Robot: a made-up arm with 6 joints.
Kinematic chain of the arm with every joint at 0, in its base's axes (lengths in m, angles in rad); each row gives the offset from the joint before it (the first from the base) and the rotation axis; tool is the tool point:
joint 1: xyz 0 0 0.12 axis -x
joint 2: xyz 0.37 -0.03 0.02 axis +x
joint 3: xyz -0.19 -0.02 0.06 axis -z
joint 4: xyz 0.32 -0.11 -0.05 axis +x
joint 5: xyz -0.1 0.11 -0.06 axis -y
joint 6: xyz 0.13 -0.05 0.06 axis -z
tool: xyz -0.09 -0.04 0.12
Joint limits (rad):
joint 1: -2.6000..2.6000
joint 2: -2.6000..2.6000
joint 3: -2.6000..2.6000
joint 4: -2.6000..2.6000
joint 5: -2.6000..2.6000
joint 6: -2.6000..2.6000
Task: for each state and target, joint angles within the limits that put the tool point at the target. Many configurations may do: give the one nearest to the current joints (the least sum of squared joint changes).
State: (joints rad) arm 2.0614 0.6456 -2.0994 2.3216 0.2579 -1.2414
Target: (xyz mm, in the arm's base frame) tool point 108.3 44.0 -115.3
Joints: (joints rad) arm 1.7771 0.8242 -2.5206 2.6000 0.6364 -0.9248
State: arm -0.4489 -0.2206 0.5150 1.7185 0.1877 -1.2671
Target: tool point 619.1 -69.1 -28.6
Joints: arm -0.8589 0.1362 -0.1505 1.8882 -0.1983 -1.5118
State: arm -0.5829 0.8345 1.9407 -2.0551 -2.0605 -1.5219
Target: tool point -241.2 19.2 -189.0
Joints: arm -0.9273 1.1765 1.7345 -1.8004 -1.9451 -1.4939
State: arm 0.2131 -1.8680 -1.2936 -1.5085 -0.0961 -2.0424
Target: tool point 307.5 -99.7 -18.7
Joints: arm 0.3613 -1.8442 -0.6624 -1.5794 0.7508 -1.6207
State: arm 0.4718 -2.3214 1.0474 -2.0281 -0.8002 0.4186
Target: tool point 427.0 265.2 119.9
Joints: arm 0.8509 -2.6000 0.6427 -1.8320 -0.5784 0.2210
